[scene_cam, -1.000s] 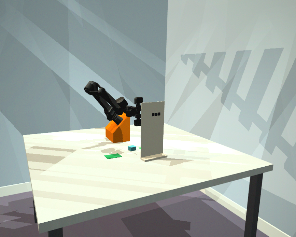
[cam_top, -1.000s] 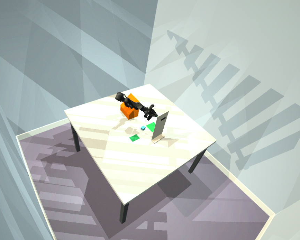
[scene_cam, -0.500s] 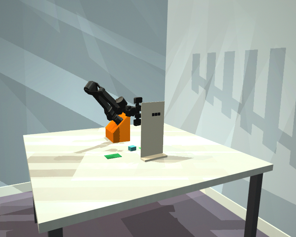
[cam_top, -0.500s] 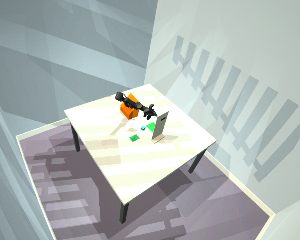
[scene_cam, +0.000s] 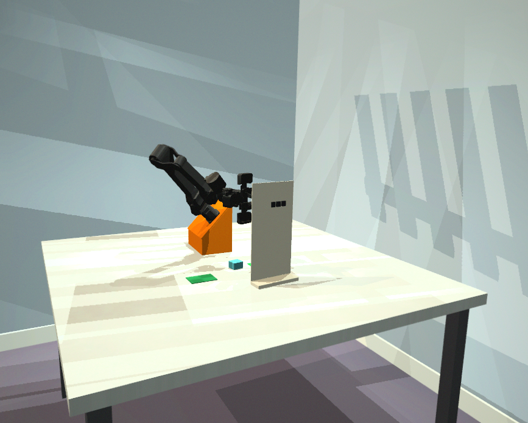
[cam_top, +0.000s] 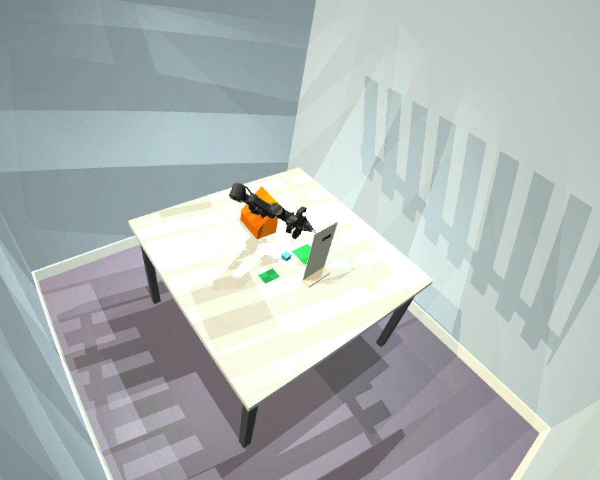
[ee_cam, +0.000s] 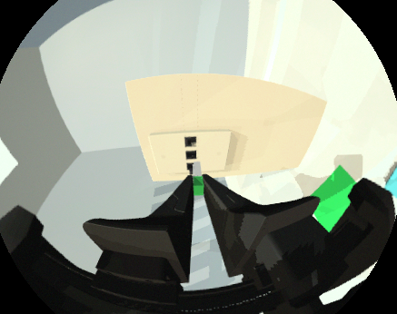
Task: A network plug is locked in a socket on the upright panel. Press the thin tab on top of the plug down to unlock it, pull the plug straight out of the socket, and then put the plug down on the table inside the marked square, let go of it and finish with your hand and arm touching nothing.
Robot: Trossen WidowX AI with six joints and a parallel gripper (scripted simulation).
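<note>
My gripper tip is 27 cm above the green marked square, 7 cm past it and 6 cm to the right of it. The rest, counted from my gripper tip: upright panel 11 cm below, 8 cm ahead, 2 cm to the left; network plug right at my gripper tip.
</note>
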